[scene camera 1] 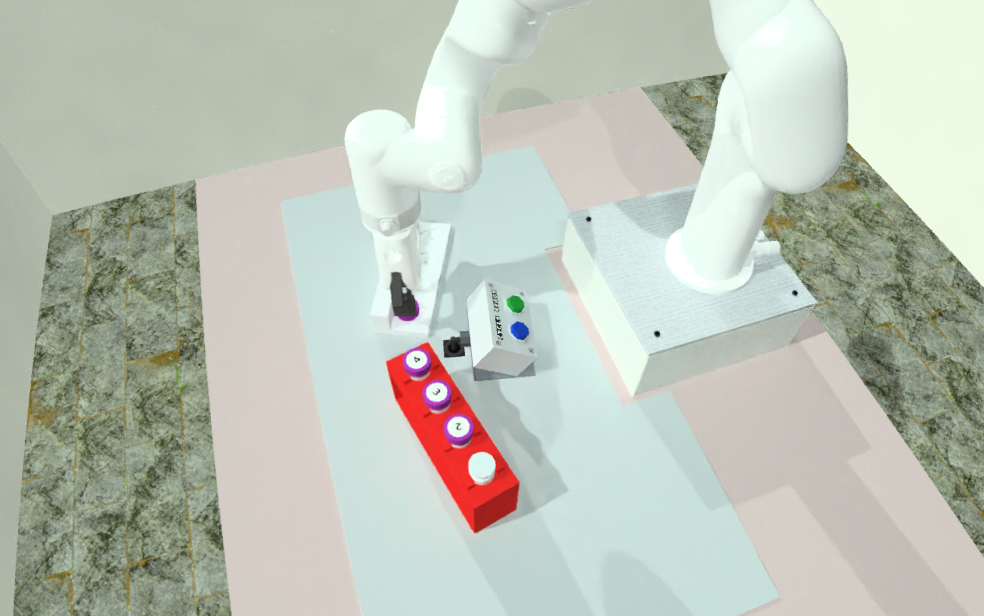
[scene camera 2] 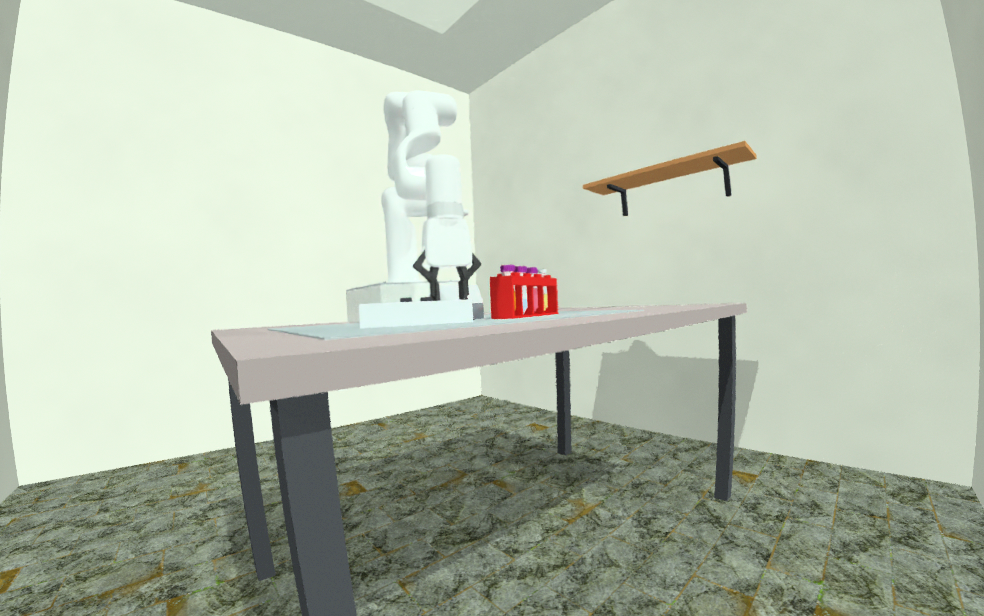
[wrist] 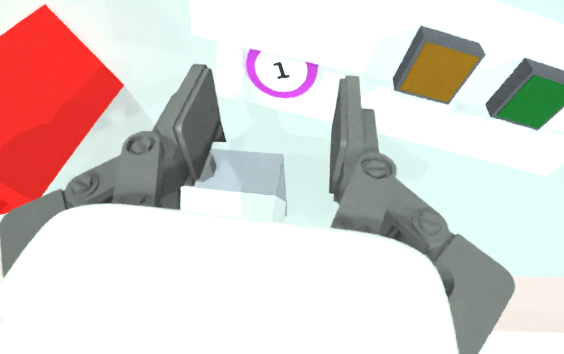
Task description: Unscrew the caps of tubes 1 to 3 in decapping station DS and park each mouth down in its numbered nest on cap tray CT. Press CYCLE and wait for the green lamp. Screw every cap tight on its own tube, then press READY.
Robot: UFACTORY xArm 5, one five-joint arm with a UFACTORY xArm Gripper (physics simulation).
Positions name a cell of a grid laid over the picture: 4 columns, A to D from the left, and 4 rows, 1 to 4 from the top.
my gripper: scene camera 1 B2; scene camera 2 B2; wrist B2
